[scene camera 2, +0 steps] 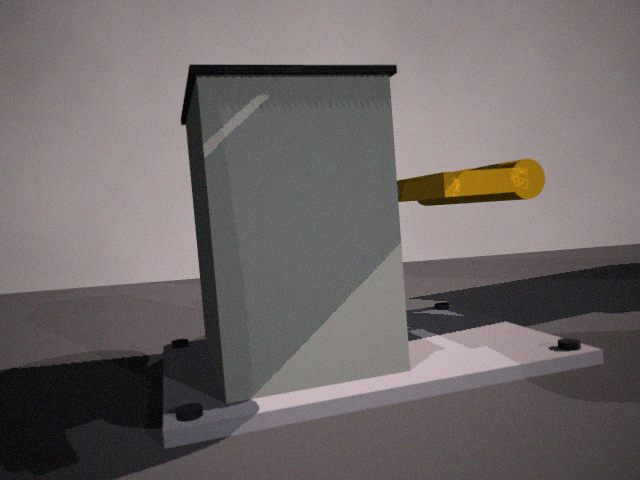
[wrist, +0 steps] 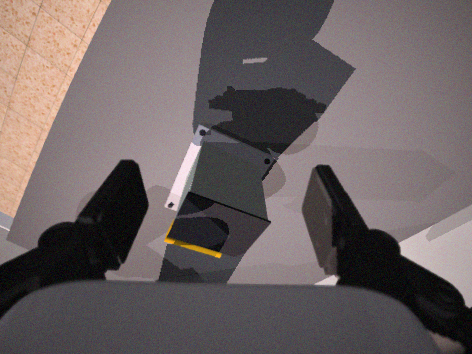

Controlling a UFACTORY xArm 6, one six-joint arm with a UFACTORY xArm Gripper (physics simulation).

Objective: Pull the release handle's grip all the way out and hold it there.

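Observation:
The release handle's yellow grip point(scene camera 2: 485, 180) point(wrist: 194, 247) is a bar that stands out from one side of a tall grey-green housing point(scene camera 2: 310, 217) point(wrist: 227, 172) with a dark top cap point(scene camera 2: 294, 69) point(wrist: 250, 225). In the wrist view the grip lies below the cap's lower left edge. My gripper point(wrist: 225, 185) is open and empty, high above the housing; the housing and the grip show between its fingers, well below them. The gripper does not show in the scene view. How far the grip is pulled out I cannot tell exactly.
The housing stands on a pale base plate point(scene camera 2: 465, 364) point(wrist: 184, 175) with dark bolts point(scene camera 2: 568, 344) point(wrist: 170, 204) at its corners. Dark shadows lie across the grey surface around it. A tan tiled floor point(wrist: 30, 100) shows at the upper left of the wrist view.

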